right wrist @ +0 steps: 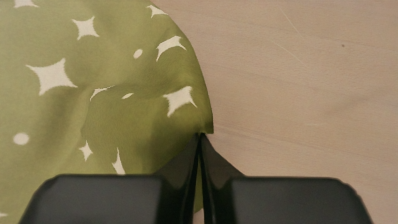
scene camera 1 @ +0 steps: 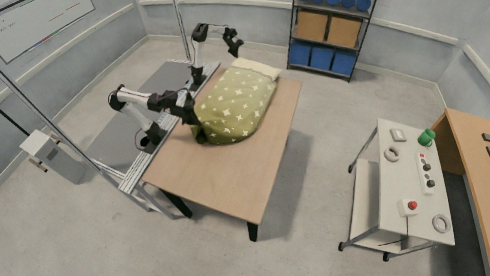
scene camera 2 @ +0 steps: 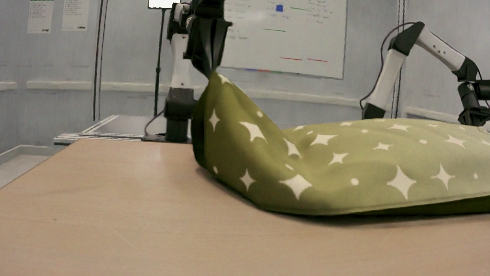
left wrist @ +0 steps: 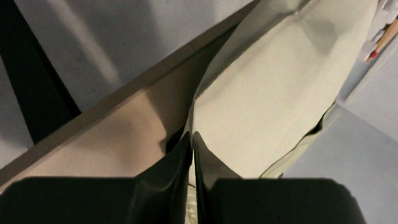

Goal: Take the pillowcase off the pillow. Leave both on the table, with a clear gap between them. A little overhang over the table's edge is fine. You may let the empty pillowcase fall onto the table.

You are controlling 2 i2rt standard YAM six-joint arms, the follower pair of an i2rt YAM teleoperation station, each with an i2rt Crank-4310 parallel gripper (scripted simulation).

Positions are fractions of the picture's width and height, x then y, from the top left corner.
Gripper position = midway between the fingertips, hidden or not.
I see my left gripper (left wrist: 0.48, 0.60), my right gripper (scene camera 2: 0.43, 0.29) and a cream pillow (left wrist: 0.67, 0.39).
My right gripper also shows in the right wrist view (right wrist: 0.50, 0.61).
